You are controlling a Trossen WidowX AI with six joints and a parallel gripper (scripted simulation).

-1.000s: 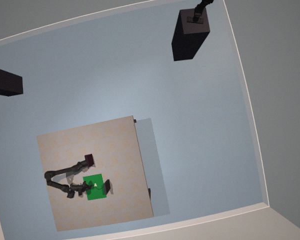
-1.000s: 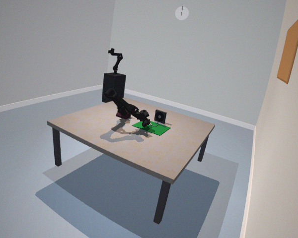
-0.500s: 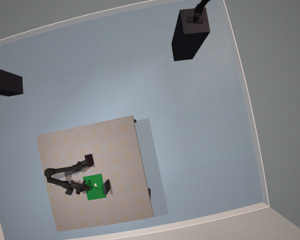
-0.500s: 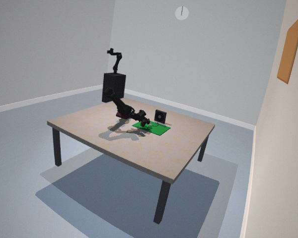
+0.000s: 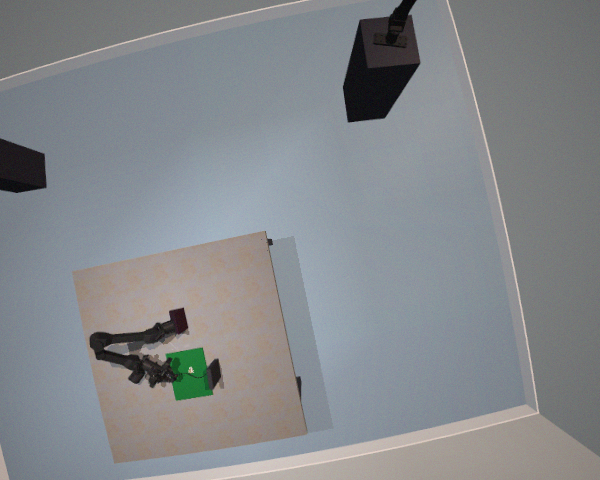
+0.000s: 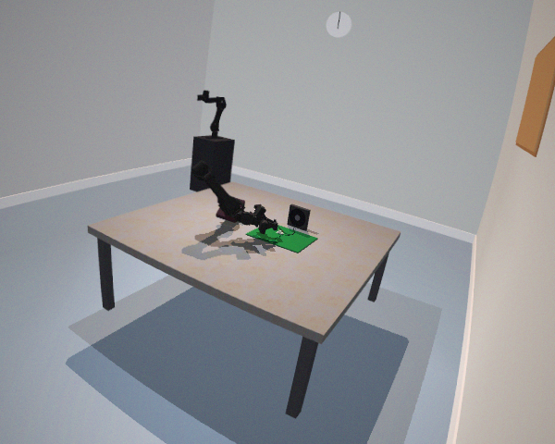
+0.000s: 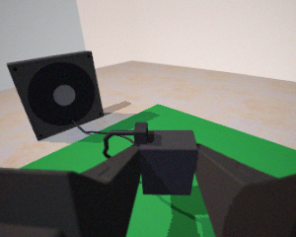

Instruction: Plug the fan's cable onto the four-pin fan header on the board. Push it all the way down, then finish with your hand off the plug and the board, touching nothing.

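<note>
Now: gripper tip 2 cm short of the green board, 5 cm to the right of it and 9 cm above it. The rest, counted from my gripper tip: white four-pin fan header (1 cm behind, 7 cm to the left, 8 cm below); then black fan (23 cm to the left, 2 cm below); then dark fan plug (1 cm below).
</note>
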